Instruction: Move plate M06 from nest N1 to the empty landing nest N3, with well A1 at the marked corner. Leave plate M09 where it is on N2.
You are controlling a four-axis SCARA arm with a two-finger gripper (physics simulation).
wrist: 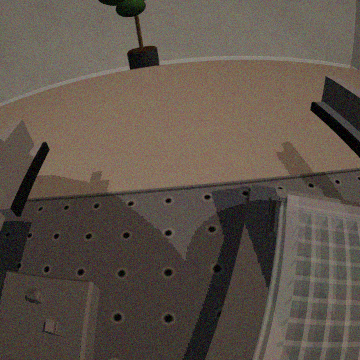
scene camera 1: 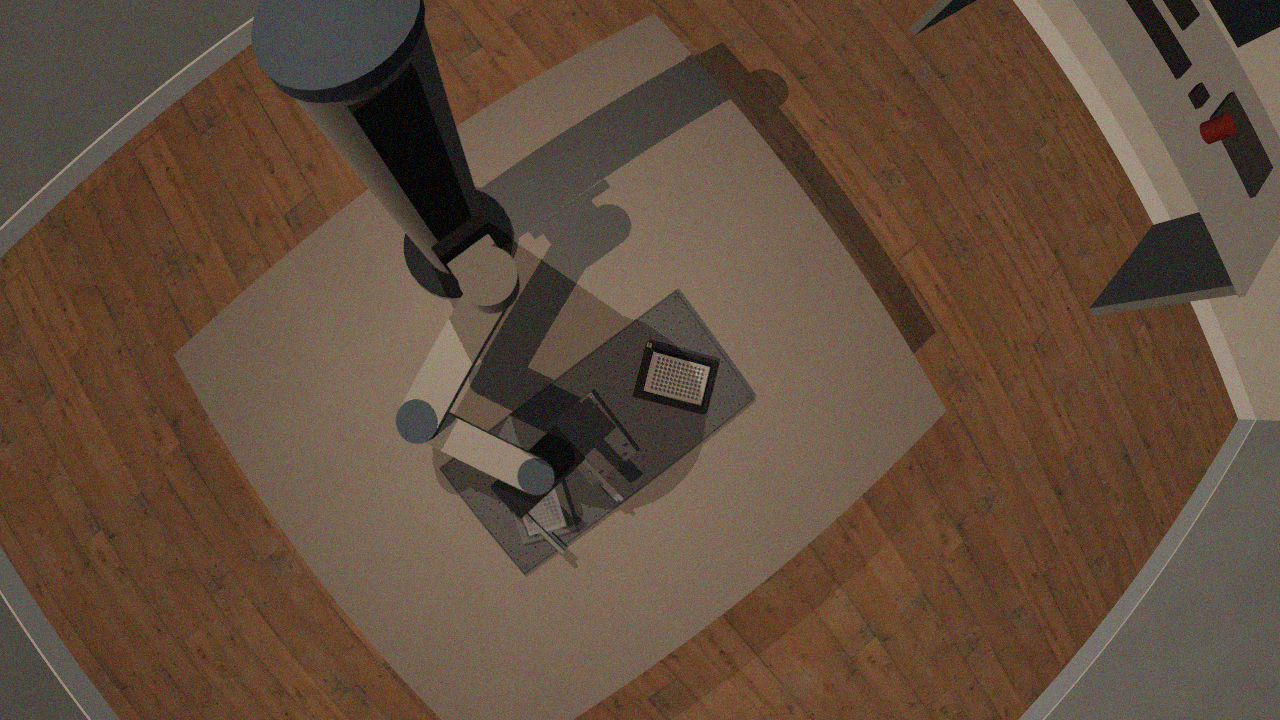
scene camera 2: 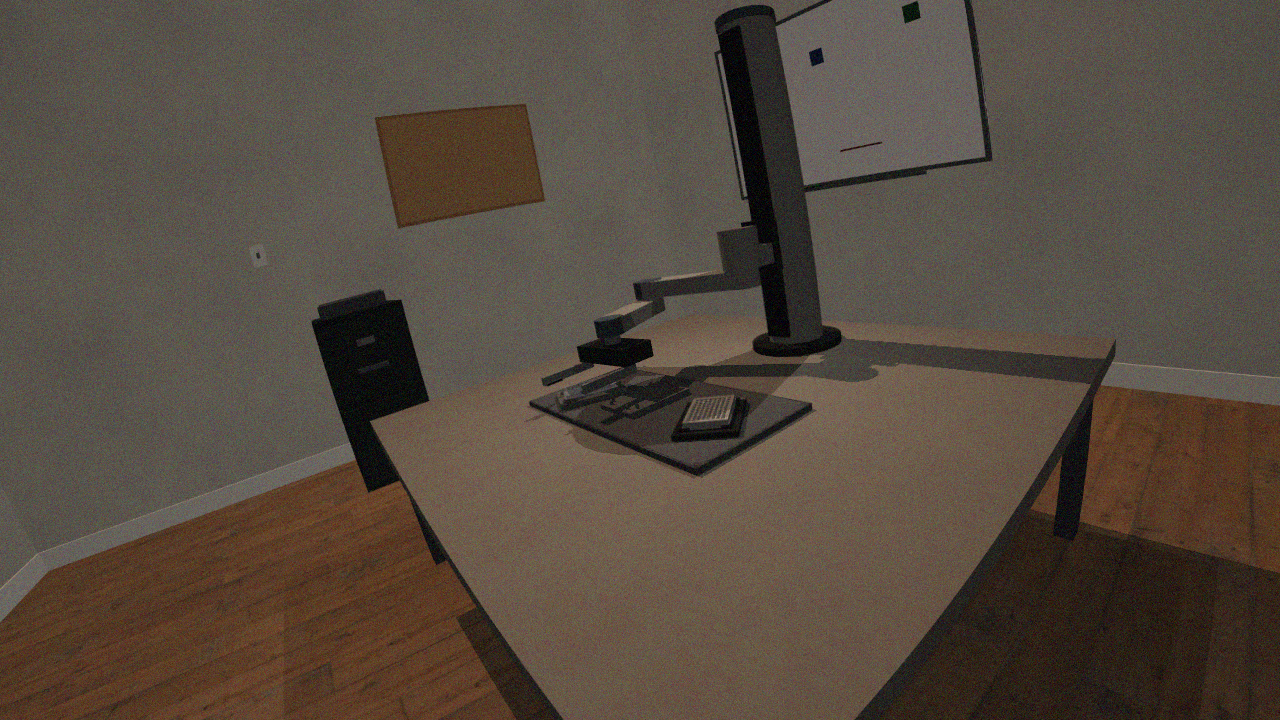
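Note:
My gripper (scene camera 1: 592, 525) (scene camera 2: 568, 386) (wrist: 182, 101) is open, fingers wide apart, with nothing between them. It hangs low over the left part of the board. A clear, gridded plate (scene camera 1: 541, 519) (wrist: 325, 280) sits on a pale nest, partly under my finger in scene camera 1 and at the lower right in the wrist view. The empty middle nest (scene camera 1: 617, 445) (wrist: 65, 305), with small posts, lies beside it, largely shadowed; its marked corner cannot be made out. A white well plate (scene camera 1: 678, 377) (scene camera 2: 711, 410) sits on a black nest (scene camera 1: 684, 353) (scene camera 2: 693, 435). Plate labels are unreadable.
The nests stand on a dark perforated board (scene camera 1: 725, 385) (scene camera 2: 778, 407) (wrist: 145, 295) on the table (scene camera 1: 805, 447) (scene camera 2: 716, 555) (wrist: 200, 125). The arm's column (scene camera 1: 384, 161) (scene camera 2: 787, 197) rises behind. A black cabinet (scene camera 2: 371, 394) stands beyond the table. Arm shadows cross the board.

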